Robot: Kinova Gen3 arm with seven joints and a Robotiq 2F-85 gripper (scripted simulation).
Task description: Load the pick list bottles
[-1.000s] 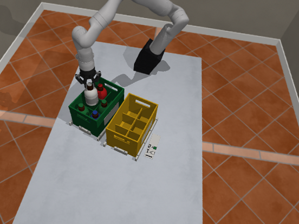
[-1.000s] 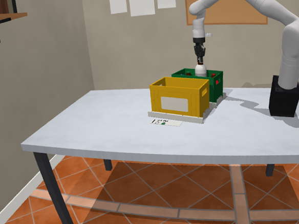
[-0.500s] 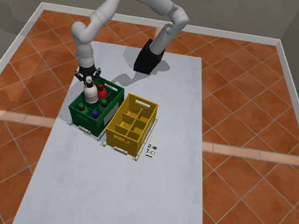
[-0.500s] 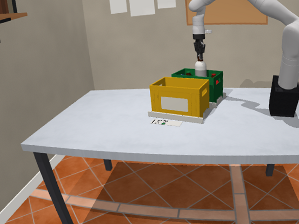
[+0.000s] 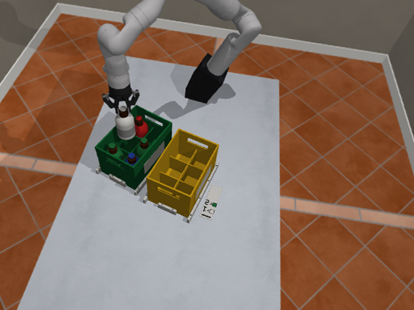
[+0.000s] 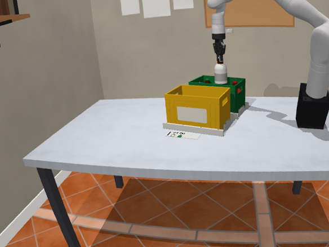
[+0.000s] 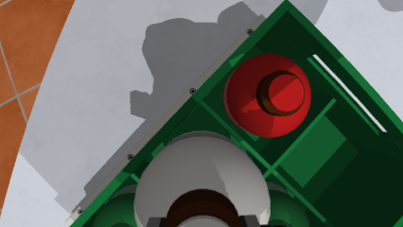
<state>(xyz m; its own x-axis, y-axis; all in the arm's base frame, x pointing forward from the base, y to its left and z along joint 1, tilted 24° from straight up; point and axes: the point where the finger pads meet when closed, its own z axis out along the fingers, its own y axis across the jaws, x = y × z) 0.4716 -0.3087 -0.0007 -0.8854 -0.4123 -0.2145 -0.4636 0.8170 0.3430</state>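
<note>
The white-label bottle is 7 cm below my hand. Also, from my hand: green crate (21 cm below, 4 cm to the left, 1 cm ahead); then blue-label bottle (21 cm below, 11 cm ahead, 6 cm to the left); then red-label bottle (21 cm below, 9 cm behind, 2 cm to the left).
</note>
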